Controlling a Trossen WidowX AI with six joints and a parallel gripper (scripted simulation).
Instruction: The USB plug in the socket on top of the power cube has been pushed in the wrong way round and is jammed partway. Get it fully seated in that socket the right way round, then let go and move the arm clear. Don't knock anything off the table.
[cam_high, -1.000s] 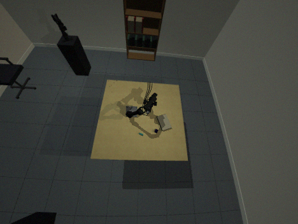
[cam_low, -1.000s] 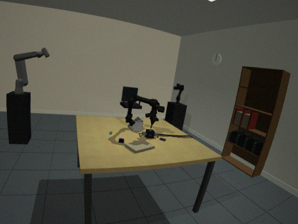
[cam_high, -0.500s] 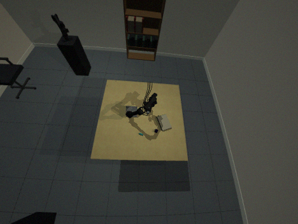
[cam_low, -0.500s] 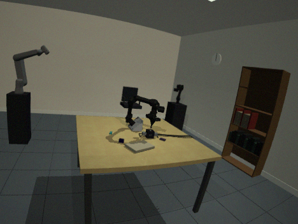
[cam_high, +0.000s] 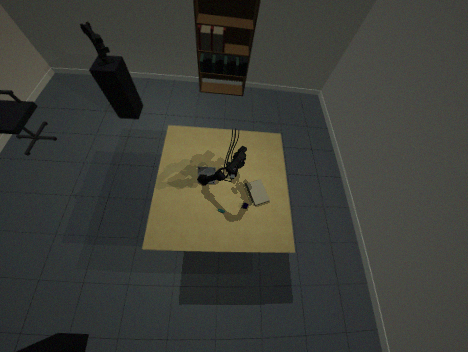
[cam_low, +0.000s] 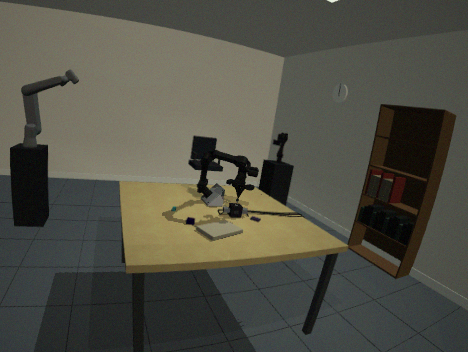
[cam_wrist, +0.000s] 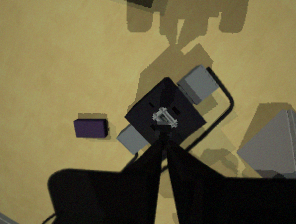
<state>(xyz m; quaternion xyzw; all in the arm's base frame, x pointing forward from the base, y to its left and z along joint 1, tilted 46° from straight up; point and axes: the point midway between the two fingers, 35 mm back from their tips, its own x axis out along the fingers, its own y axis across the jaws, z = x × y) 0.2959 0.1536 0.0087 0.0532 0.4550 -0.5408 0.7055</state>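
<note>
My gripper tip is 2 cm above the USB plug. From my gripper tip the other things lie so: cyan piece 40 cm to the right, 13 cm below, 11 cm behind; then flat slab 24 cm ahead, 21 cm to the right, 12 cm below; then blue block 35 cm to the right, 12 cm below, 11 cm ahead.
</note>
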